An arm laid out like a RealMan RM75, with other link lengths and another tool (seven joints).
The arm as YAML. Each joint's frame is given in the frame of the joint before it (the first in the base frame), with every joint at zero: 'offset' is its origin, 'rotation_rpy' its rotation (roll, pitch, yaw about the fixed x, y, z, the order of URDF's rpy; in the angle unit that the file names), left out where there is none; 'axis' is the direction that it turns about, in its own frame. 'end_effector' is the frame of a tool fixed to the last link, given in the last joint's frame.
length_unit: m
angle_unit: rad
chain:
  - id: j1
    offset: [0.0, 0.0, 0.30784]
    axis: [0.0, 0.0, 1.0]
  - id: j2
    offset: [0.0, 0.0, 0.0]
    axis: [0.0, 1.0, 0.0]
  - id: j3
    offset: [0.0, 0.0, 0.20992]
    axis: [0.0, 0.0, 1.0]
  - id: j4
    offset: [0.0, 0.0, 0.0]
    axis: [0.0, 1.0, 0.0]
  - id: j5
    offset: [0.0, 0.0, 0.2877]
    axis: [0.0, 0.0, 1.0]
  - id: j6
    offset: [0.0, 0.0, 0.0]
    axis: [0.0, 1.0, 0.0]
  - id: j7
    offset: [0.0, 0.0, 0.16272]
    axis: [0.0, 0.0, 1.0]
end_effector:
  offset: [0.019, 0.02, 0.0]
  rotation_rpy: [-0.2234, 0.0, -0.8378]
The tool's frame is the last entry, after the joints.
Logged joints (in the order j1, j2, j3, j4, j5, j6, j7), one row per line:
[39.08 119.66 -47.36 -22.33 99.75 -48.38 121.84]
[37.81 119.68 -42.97 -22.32 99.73 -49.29 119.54]
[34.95 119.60 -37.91 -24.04 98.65 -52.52 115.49]
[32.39 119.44 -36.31 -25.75 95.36 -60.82 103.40]
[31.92 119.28 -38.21 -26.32 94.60 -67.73 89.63]
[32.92 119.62 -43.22 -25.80 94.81 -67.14 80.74]
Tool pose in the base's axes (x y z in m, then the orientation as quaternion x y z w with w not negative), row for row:
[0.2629 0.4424 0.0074 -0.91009 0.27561 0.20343 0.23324]
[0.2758 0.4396 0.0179 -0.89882 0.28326 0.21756 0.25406]
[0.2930 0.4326 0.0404 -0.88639 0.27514 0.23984 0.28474]
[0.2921 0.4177 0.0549 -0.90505 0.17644 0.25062 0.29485]
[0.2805 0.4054 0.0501 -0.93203 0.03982 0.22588 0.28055]
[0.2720 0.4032 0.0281 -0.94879 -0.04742 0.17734 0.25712]
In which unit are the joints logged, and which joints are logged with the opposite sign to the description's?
The joints are logged in degrees. Opposite sign: j5.
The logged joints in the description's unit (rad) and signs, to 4 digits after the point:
[0.6821 2.0885 -0.8266 -0.3897 -1.7410 -0.8444 2.1265]
[0.6599 2.0888 -0.7500 -0.3896 -1.7406 -0.8603 2.0864]
[0.6100 2.0874 -0.6617 -0.4196 -1.7218 -0.9166 2.0157]
[0.5653 2.0846 -0.6337 -0.4494 -1.6643 -1.0615 1.8047]
[0.5571 2.0818 -0.6669 -0.4594 -1.6511 -1.1821 1.5643]
[0.5746 2.0878 -0.7543 -0.4503 -1.6547 -1.1718 1.4092]

